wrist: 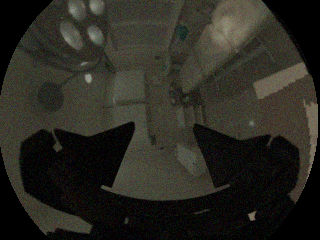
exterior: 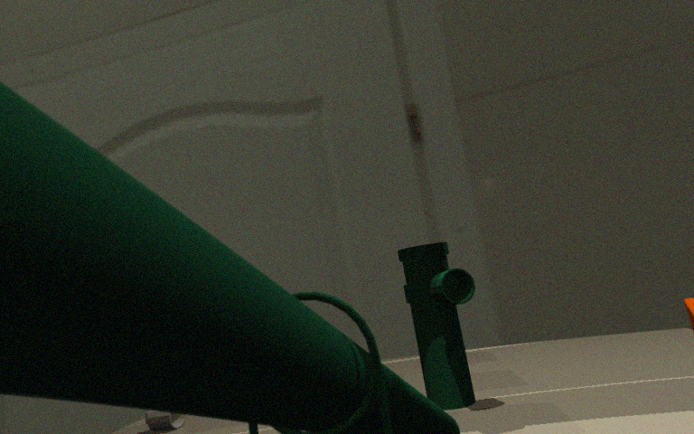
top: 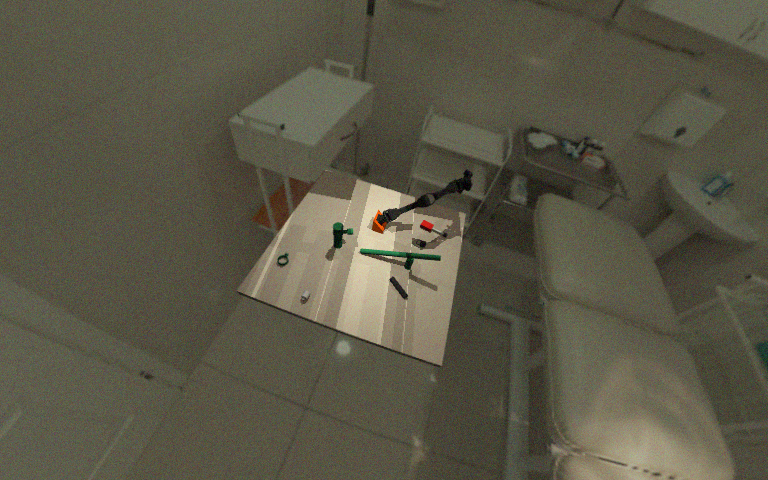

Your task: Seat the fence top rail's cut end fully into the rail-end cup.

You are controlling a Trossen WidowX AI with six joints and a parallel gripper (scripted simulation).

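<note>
My gripper tip is now 740 mm short of the rail-end cup, 710 mm to the left of it and 170 mm above it. Round my gripper tip: loop cap 750 mm ahead, 250 mm to the right, 210 mm below; black cylinder 940 mm ahead, 290 mm below, 270 mm to the right; red-handled tool 350 mm ahead, 300 mm below, 120 mm to the right.
</note>
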